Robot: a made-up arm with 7 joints.
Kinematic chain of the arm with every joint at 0, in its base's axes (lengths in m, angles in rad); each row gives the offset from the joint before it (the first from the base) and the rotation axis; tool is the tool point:
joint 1: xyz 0 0 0.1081 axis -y
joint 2: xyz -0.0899 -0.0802 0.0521 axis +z
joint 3: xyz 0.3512 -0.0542 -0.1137 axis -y
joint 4: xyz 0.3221 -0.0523 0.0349 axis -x
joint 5: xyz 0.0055 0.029 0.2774 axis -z
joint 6: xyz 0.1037 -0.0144 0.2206 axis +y
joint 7: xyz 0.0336 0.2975 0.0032 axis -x
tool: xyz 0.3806 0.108 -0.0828
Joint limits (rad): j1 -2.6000..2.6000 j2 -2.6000..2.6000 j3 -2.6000..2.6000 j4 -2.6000..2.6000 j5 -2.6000..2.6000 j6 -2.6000..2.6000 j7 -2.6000..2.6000
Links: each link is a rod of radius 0.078 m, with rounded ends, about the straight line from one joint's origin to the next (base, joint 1, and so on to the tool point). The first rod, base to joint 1, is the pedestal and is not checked.
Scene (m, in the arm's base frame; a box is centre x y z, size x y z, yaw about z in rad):
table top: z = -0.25
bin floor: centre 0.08 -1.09 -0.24 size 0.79 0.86 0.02 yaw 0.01
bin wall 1: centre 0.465 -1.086 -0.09 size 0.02 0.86 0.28 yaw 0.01
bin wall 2: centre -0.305 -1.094 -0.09 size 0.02 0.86 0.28 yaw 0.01
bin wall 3: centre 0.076 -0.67 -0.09 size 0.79 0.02 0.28 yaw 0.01
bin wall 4: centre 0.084 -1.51 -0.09 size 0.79 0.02 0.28 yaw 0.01
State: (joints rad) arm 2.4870 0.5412 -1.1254 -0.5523 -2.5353 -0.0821 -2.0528
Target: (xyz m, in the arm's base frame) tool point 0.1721 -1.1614 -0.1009
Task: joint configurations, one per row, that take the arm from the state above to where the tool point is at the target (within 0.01 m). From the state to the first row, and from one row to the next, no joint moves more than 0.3 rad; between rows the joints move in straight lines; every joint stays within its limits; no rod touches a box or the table.
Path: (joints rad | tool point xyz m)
1: 2.5096 0.3842 -1.1044 -0.7533 -2.5482 -0.3292 -2.0625 | -0.9486 -0.3437 0.2987
2: 2.5322 0.2272 -1.0833 -0.9542 -2.5612 -0.5763 -2.0723 | -0.8315 -0.6983 0.3100
3: 2.5548 0.0702 -1.0623 -1.1552 -2.5741 -0.8234 -2.0820 | -0.5722 -0.9910 0.2918
4: 2.5774 -0.0868 -1.0413 -1.3561 -2.5871 -1.0705 -2.0918 | -0.2135 -1.1561 0.2693
5: 2.6000 -0.2438 -1.0203 -1.5571 -2.6000 -1.3176 -2.1015 | 0.1721 -1.1614 0.2727
6: 2.6000 -0.4222 -1.0952 -1.4407 -2.6000 -1.0478 -2.0636 | 0.1797 -1.1836 0.0665
7: 2.6000 -0.6007 -1.1701 -1.3243 -2.6000 -0.7780 -2.0257 | 0.1721 -1.1614 -0.1009

